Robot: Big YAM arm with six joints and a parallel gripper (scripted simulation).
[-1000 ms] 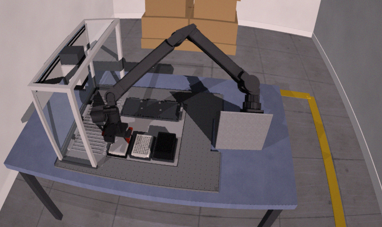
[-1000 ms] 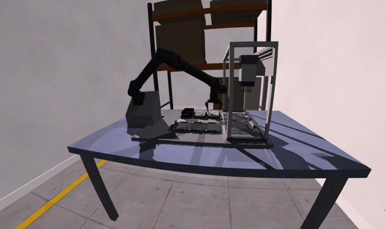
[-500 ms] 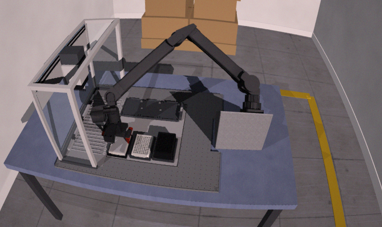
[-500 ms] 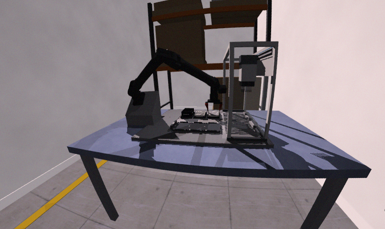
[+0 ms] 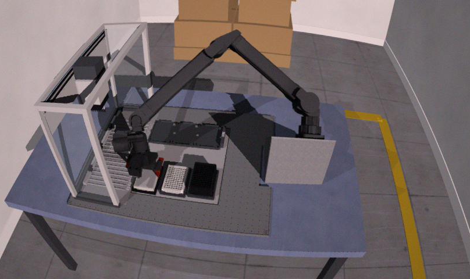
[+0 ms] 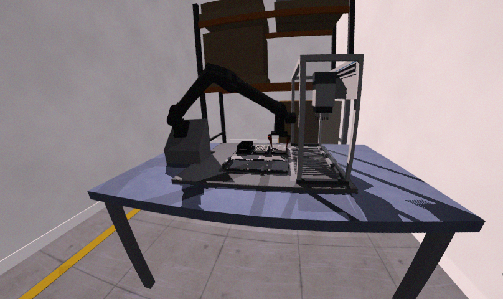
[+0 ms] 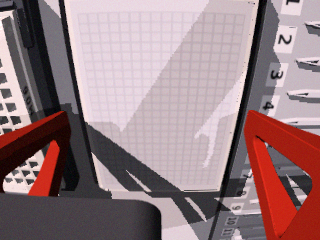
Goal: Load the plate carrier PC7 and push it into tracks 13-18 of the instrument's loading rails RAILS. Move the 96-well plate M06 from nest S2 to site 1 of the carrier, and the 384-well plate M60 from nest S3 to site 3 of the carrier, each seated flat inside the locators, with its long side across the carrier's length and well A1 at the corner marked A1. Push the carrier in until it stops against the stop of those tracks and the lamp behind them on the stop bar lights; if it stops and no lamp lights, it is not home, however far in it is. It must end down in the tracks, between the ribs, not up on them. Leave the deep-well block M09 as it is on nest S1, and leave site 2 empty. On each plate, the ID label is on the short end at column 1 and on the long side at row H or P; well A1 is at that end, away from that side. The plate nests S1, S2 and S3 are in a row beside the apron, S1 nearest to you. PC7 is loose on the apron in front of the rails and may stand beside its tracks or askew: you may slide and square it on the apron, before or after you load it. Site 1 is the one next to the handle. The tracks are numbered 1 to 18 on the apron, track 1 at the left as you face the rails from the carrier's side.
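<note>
My hand is 30 mm above the black nest S3. Round my hand: dark plate carrier PC7 (140 mm behind, 250 mm to the right, 20 mm below); white 96-well plate M06 (110 mm behind, 10 mm to the left, 20 mm below); plate nest S2 (110 mm behind, 10 mm to the left, 30 mm below).
</note>
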